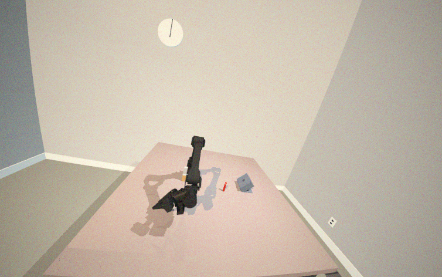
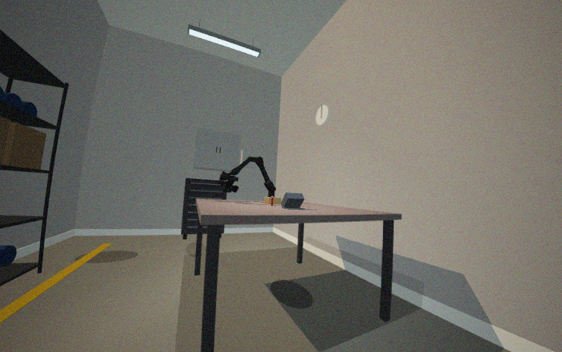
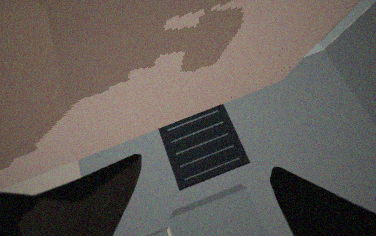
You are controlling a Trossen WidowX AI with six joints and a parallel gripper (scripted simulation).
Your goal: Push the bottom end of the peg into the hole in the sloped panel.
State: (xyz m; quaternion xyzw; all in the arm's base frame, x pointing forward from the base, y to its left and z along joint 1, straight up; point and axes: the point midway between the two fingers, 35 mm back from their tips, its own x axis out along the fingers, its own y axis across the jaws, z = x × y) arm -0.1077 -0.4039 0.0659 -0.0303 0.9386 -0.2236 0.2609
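Right now the red peg is 42 cm ahead of my gripper tip, 32 cm to the left of it and 6 cm below it. Also, from my gripper tip: grey sloped panel (61 cm ahead, 40 cm to the left, 6 cm below).
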